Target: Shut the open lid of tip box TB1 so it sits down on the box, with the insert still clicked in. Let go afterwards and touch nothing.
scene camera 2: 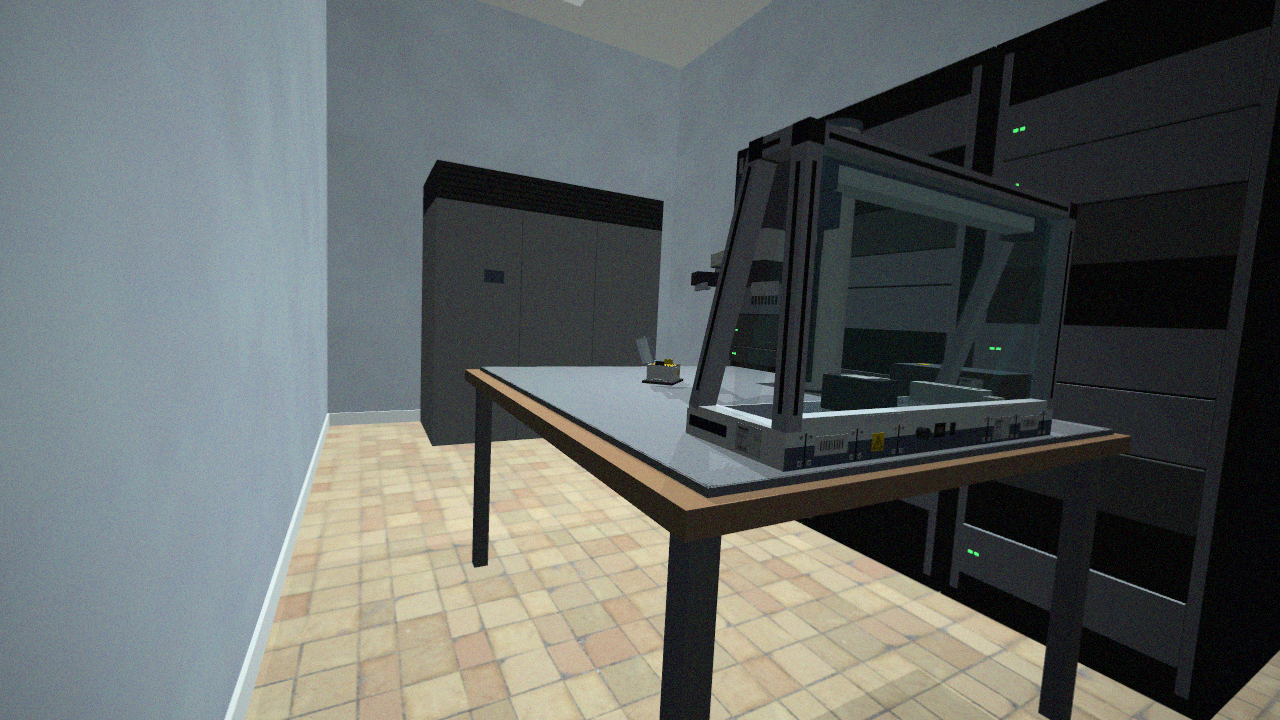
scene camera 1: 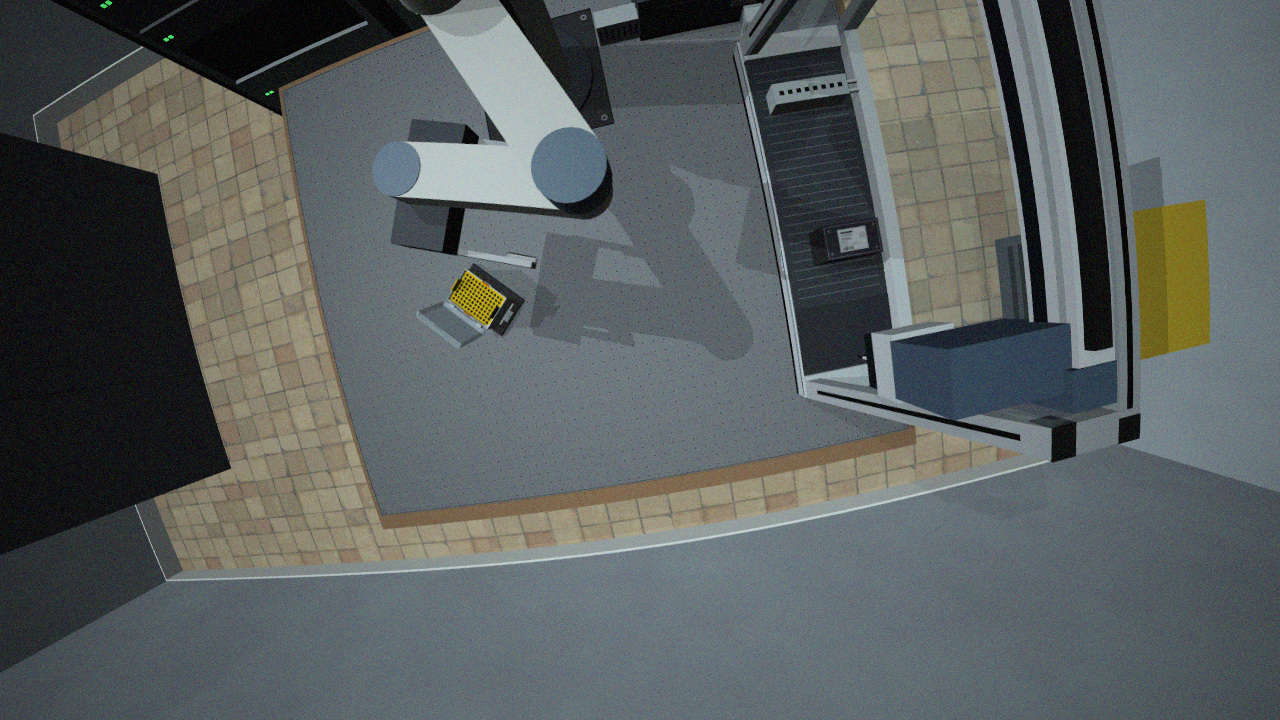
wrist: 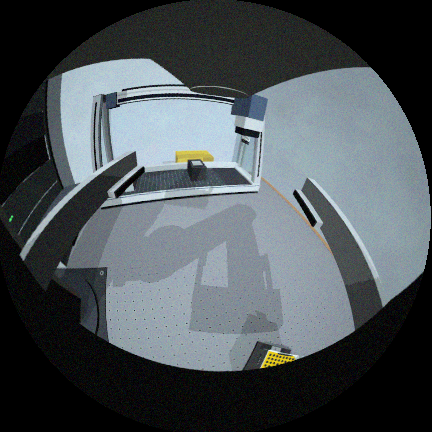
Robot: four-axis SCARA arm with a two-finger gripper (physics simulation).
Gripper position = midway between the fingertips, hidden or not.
Observation:
I see my gripper (scene camera 1: 544, 209), a yellow insert (scene camera 1: 482, 302) and a clear lid (scene camera 1: 458, 329).
My gripper is seen too in the wrist view (wrist: 221, 167).

